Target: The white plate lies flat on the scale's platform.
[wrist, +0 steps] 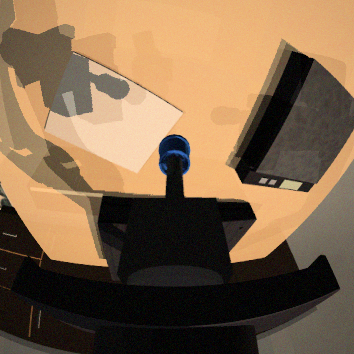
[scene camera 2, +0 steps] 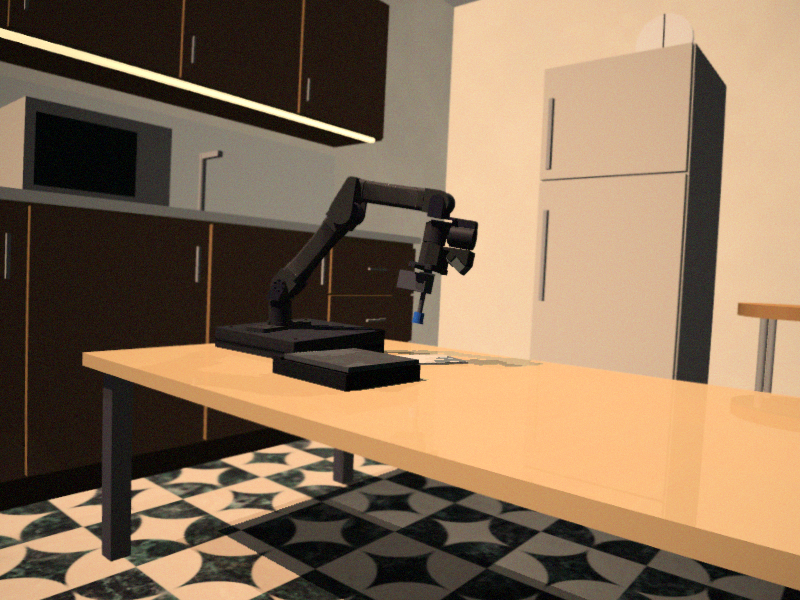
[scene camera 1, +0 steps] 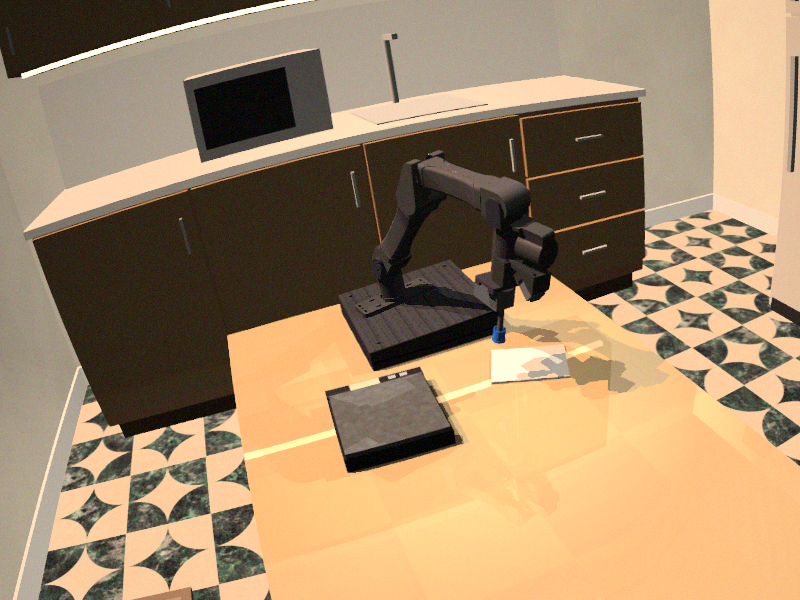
My suction cup carries nothing. The cup hangs 13 cm from the middle of a white plate, above it. The table carries a dark scale.
My suction cup shows as well in the wrist view and in scene camera 2.
